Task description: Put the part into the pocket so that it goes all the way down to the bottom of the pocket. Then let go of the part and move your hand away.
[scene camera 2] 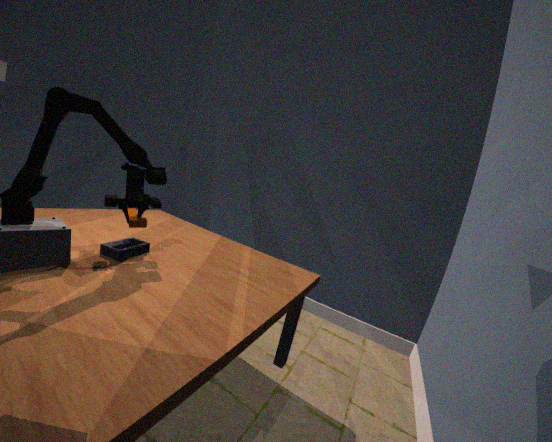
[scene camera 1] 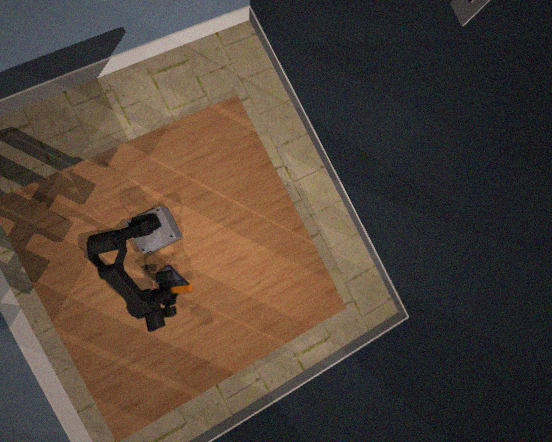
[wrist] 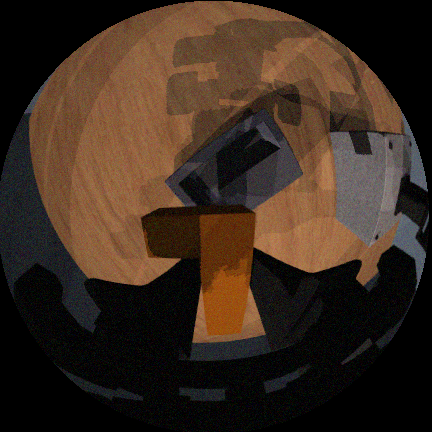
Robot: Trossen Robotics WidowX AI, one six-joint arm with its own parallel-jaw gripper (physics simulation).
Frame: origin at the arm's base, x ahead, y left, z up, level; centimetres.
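Seen in the pictures: gripper, between the fingertips: (scene camera 2: 132, 222) (scene camera 1: 176, 288) (wrist: 221, 249); arm's base, origin of its link: (scene camera 2: 16, 222) (scene camera 1: 151, 222) (wrist: 402, 194).
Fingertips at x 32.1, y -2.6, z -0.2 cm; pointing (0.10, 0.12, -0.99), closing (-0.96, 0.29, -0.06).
Pixels of each thing's middle, then the offset from my fingertips to it. "pt": a spot on its surface instead. Level surfaces: height alone.
- orange L-shaped part, middle of its body: (wrist: 202, 283) (scene camera 2: 136, 217) (scene camera 1: 179, 292) dx +1.9, dy +1.3, dz +1.7 cm
- dark blue-grey block with the pocket, middle of its body: (wrist: 235, 171) (scene camera 2: 126, 248) (scene camera 1: 172, 281) dx -3.2, dy -3.8, dz -8.4 cm
- wooden table, height of its surface: dz -10.3 cm
- table's corner, a spot on its surface: (scene camera 2: 315, 280) pt dx +48.6, dy -58.9, dz -10.6 cm
The orange L-shaped part (scene camera 1: 181, 288) (scene camera 2: 138, 223) (wrist: 227, 240) is held above the table, with its short leg pointing left in the wrist view. My gripper (scene camera 2: 134, 215) (wrist: 221, 249) is shut on its long leg. The dark blue-grey block with the pocket (scene camera 2: 132, 253) (wrist: 272, 182) lies on the table, turned at an angle to the part in the wrist view. The part is above the block and apart from it. It covers the block's near edge in the wrist view. In scene camera 1 the arm and part hide much of the block (scene camera 1: 174, 274).
The grey robot base (scene camera 1: 171, 231) (scene camera 2: 40, 250) (wrist: 356, 185) stands on the wooden table (scene camera 1: 225, 200) (scene camera 2: 200, 305) (wrist: 115, 125), to the right of the block in the wrist view. Shadows of the arm fall across the table. The table's corner (scene camera 2: 315, 280) shows in scene camera 2.
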